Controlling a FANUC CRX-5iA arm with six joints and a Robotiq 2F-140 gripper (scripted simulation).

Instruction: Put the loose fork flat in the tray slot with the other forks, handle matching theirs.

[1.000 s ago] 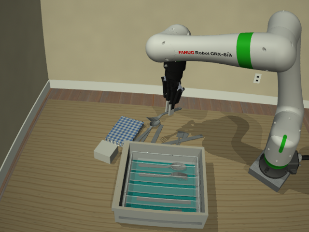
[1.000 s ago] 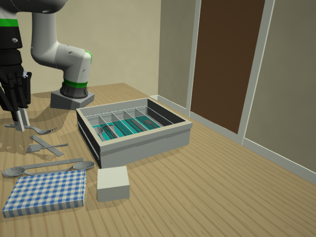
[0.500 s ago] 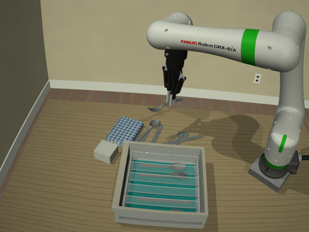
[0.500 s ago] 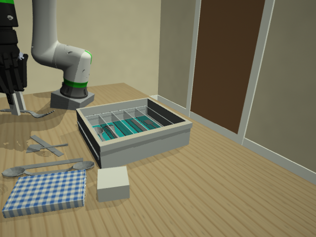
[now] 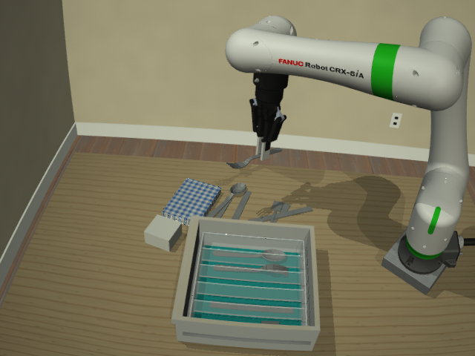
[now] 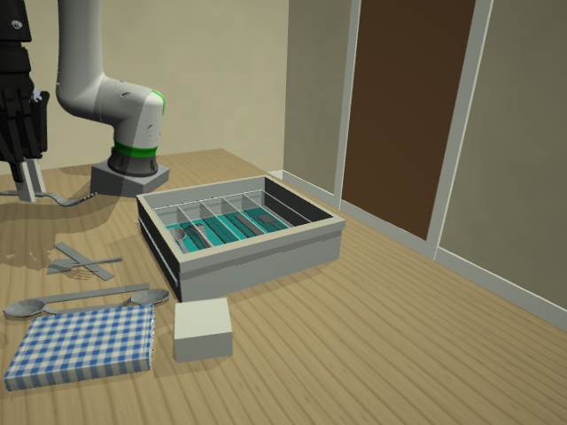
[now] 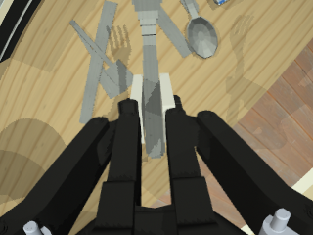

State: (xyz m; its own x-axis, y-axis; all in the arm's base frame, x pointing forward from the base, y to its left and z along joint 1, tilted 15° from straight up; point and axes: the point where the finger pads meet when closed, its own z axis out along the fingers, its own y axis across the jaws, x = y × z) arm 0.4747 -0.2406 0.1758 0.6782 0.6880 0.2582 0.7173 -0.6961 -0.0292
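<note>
The tray lies 20 mm behind my hand, 360 mm to the left of it and 160 mm below it. The rest, counted from my hand: white block 240 mm ahead, 210 mm to the left, 190 mm below.
</note>
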